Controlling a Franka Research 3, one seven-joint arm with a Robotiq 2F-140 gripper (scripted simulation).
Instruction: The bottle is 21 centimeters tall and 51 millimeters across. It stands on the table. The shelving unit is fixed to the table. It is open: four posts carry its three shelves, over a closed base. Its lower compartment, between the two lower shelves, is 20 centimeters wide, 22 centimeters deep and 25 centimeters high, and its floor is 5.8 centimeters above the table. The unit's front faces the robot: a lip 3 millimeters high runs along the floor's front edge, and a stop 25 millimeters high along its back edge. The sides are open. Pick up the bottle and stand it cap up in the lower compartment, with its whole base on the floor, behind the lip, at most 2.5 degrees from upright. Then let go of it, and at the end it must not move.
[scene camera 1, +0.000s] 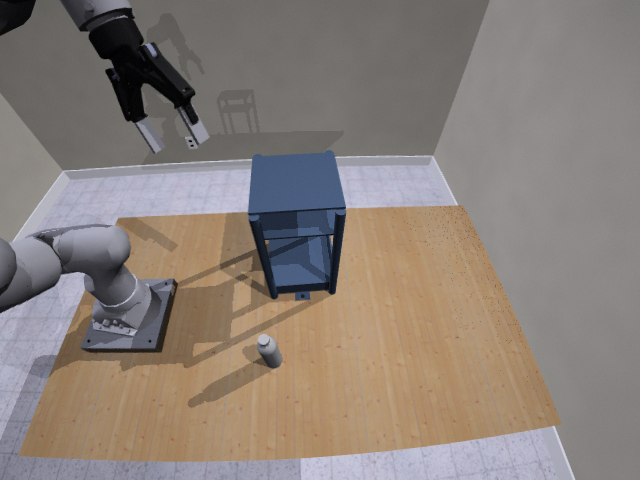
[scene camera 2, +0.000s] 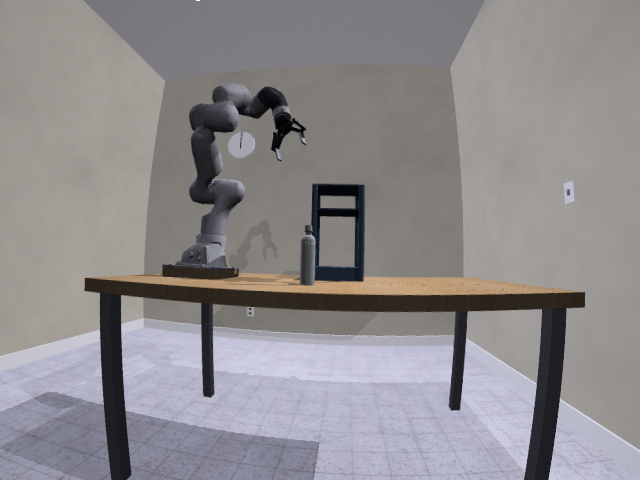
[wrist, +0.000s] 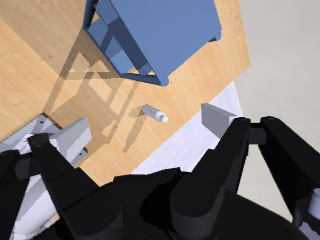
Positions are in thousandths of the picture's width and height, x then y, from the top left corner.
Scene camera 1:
my gripper: 280, 303
blue shelving unit: 457, 418
